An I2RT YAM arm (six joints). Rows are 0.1 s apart.
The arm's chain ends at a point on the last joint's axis. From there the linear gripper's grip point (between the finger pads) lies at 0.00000 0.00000 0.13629 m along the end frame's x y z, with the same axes.
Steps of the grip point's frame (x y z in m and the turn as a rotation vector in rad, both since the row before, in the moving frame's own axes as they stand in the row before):
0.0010 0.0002 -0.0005 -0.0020 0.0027 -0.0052
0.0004 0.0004 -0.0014 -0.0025 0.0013 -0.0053
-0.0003 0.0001 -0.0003 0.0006 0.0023 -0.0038
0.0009 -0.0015 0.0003 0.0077 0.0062 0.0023
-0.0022 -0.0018 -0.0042 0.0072 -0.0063 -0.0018
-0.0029 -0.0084 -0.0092 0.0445 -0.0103 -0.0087
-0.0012 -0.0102 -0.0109 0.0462 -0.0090 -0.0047
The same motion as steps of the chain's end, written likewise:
0.0006 -0.0001 -0.0005 -0.0020 0.0027 -0.0052
0.0002 0.0001 -0.0014 -0.0025 0.0013 -0.0053
-0.0006 0.0002 -0.0003 0.0006 0.0023 -0.0038
0.0001 -0.0005 0.0003 0.0077 0.0062 0.0023
-0.0013 -0.0008 -0.0042 0.0072 -0.0063 -0.0018
-0.0015 -0.0023 -0.0091 0.0445 -0.0103 -0.0087
0.0000 -0.0039 -0.0107 0.0462 -0.0090 -0.0047

